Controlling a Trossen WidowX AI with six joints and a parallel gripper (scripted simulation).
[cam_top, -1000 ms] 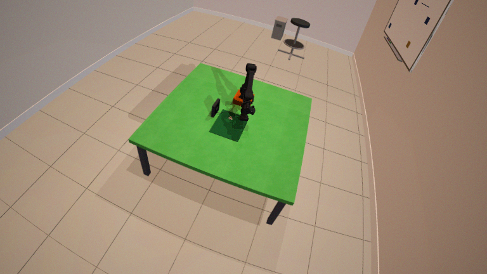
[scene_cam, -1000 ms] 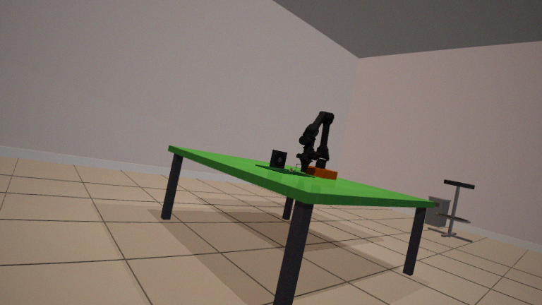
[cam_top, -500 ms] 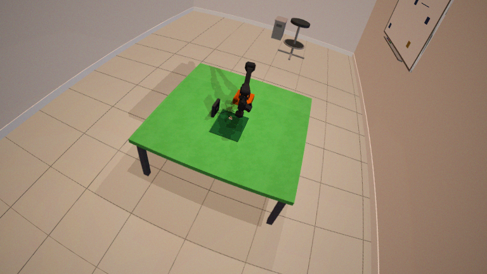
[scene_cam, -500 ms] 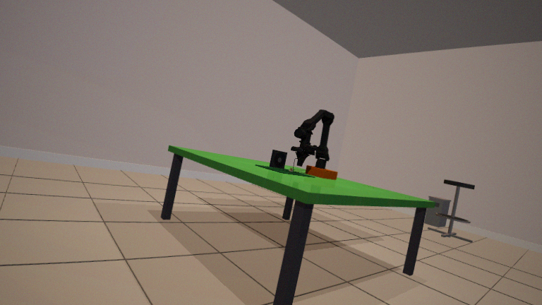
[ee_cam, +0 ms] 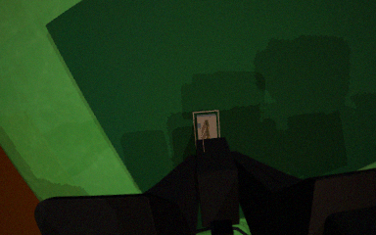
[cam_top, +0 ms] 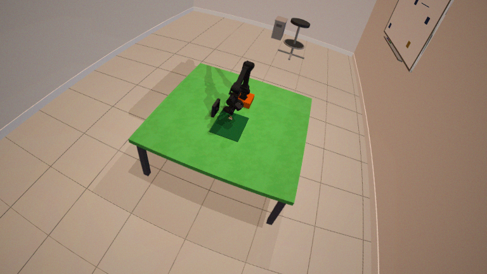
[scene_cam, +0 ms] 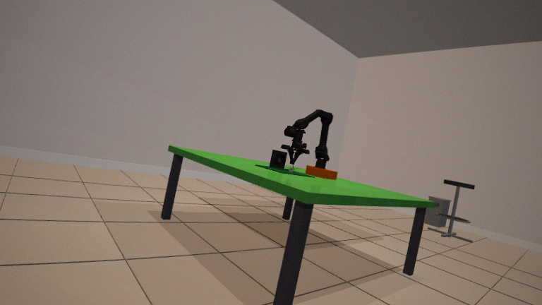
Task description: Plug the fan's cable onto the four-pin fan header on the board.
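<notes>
Right now my gripper tip is 10 mm to the left of the dark fan plug and 10 mm below it. Round my gripper tip: black fan (140 mm to the right, 20 mm ahead); then pale fan header (60 mm below); then dark green board (80 mm below, 60 mm ahead, 30 mm to the left).
</notes>
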